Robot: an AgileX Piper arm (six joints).
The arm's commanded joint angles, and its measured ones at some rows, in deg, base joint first. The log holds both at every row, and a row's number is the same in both.
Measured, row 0: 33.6, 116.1, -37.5, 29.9, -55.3, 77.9
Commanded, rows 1 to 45: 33.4, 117.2, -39.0, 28.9, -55.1, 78.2; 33.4, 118.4, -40.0, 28.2, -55.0, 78.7; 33.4, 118.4, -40.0, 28.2, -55.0, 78.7; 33.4, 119.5, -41.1, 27.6, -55.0, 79.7; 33.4, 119.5, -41.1, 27.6, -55.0, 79.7; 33.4, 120.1, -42.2, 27.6, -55.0, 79.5; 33.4, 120.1, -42.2, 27.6, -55.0, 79.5; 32.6, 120.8, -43.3, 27.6, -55.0, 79.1; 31.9, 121.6, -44.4, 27.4, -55.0, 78.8; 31.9, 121.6, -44.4, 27.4, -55.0, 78.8; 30.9, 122.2, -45.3, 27.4, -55.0, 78.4; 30.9, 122.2, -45.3, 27.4, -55.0, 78.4; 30.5, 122.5, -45.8, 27.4, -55.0, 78.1; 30.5, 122.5, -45.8, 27.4, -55.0, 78.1; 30.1, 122.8, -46.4, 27.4, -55.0, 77.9; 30.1, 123.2, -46.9, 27.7, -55.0, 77.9; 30.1, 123.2, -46.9, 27.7, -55.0, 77.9; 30.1, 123.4, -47.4, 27.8, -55.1, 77.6; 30.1, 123.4, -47.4, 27.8, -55.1, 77.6; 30.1, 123.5, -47.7, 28.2, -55.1, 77.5; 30.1, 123.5, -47.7, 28.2, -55.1, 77.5; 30.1, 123.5, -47.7, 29.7, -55.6, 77.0; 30.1, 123.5, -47.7, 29.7, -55.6, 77.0; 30.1, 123.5, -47.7, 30.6, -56.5, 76.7; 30.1, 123.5, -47.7, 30.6, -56.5, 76.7; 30.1, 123.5, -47.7, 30.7, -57.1, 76.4; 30.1, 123.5, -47.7, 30.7, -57.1, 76.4; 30.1, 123.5, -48.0, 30.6, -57.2, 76.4; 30.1, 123.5, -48.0, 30.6, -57.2, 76.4; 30.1, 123.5, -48.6, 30.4, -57.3, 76.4; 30.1, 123.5, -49.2, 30.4, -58.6, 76.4; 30.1, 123.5, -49.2, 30.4, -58.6, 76.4; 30.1, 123.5, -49.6, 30.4, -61.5, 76.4; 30.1, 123.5, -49.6, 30.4, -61.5, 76.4; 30.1, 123.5, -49.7, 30.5, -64.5, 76.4; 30.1, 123.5, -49.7, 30.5, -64.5, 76.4; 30.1, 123.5, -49.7, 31.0, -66.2, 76.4; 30.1, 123.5, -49.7, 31.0, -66.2, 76.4; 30.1, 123.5, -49.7, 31.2, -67.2, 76.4; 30.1, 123.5, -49.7, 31.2, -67.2, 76.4; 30.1, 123.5, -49.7, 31.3, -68.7, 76.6; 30.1, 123.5, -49.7, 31.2, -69.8, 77.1; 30.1, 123.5, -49.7, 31.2, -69.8, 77.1; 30.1, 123.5, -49.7, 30.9, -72.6, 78.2; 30.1, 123.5, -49.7, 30.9, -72.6, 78.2
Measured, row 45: 31.1, 124.7, -48.1, 29.9, -58.7, 77.8
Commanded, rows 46 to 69: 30.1, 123.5, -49.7, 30.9, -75.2, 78.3; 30.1, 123.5, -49.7, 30.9, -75.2, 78.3; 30.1, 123.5, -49.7, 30.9, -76.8, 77.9; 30.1, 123.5, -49.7, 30.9, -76.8, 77.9; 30.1, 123.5, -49.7, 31.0, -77.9, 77.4; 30.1, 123.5, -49.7, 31.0, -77.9, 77.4; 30.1, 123.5, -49.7, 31.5, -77.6, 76.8; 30.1, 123.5, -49.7, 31.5, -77.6, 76.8; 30.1, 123.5, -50.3, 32.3, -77.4, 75.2; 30.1, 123.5, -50.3, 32.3, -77.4, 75.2; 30.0, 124.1, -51.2, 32.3, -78.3, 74.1; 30.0, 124.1, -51.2, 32.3, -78.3, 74.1; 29.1, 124.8, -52.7, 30.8, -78.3, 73.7; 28.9, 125.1, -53.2, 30.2, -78.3, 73.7; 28.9, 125.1, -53.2, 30.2, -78.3, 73.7; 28.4, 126.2, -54.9, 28.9, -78.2, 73.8; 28.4, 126.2, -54.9, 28.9, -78.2, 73.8; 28.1, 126.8, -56.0, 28.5, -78.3, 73.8; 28.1, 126.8, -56.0, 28.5, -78.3, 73.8; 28.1, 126.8, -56.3, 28.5, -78.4, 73.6; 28.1, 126.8, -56.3, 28.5, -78.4, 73.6; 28.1, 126.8, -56.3, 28.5, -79.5, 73.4; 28.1, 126.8, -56.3, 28.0, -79.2, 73.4; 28.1, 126.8, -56.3, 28.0, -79.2, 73.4
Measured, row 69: 30.6, 127.0, -51.4, 30.1, -57.4, 74.7
